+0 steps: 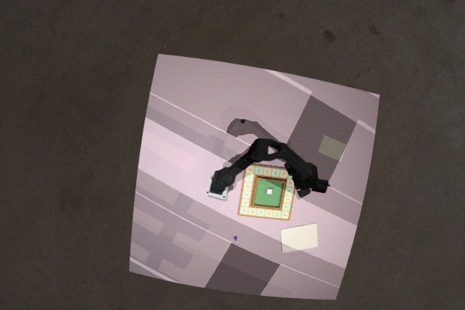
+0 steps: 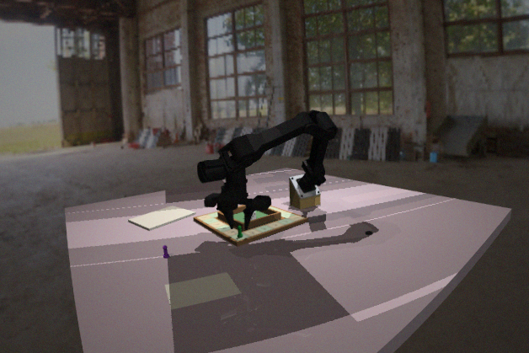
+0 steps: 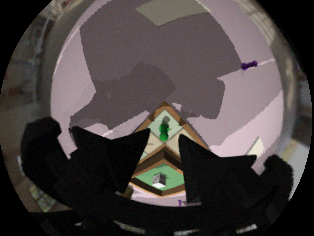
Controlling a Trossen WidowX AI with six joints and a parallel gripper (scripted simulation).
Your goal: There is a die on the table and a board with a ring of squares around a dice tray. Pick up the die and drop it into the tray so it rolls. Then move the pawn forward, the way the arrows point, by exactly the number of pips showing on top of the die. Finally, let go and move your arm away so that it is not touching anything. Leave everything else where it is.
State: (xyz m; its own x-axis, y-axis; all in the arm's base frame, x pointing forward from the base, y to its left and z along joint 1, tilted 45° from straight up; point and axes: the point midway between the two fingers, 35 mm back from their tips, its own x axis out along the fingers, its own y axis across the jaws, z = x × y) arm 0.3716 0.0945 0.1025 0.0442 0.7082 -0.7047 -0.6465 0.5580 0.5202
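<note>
Right now my gripper tip is 10 mm above the green pawn. Round my gripper tip: white die 100 mm behind, 110 mm to the right, 10 mm below; then pale yellow sheet 200 mm ahead, 190 mm to the left, 40 mm below; then green dice tray 100 mm behind, 120 mm to the right, 30 mm below.
</note>
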